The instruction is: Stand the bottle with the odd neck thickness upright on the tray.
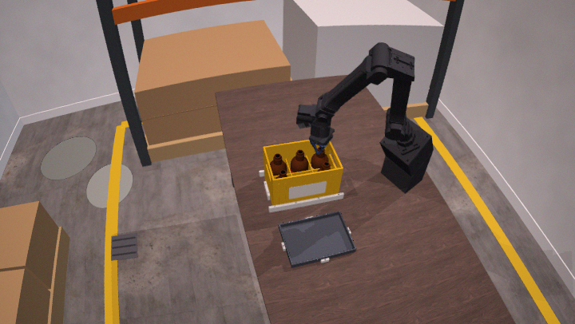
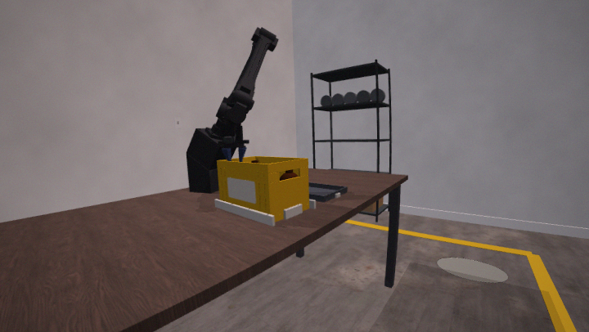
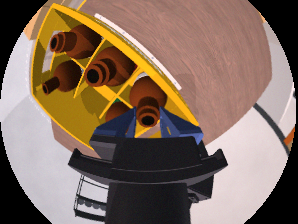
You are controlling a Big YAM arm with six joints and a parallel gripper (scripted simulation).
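Now: the yellow crate 80 mm ahead of my hand, 70 mm below it and 60 mm to the left of it. Also, from my hand: glass bottle (160 mm ahead, 120 mm to the left, 70 mm below); then dark tray (330 mm to the left, 140 mm below, 50 mm ahead).
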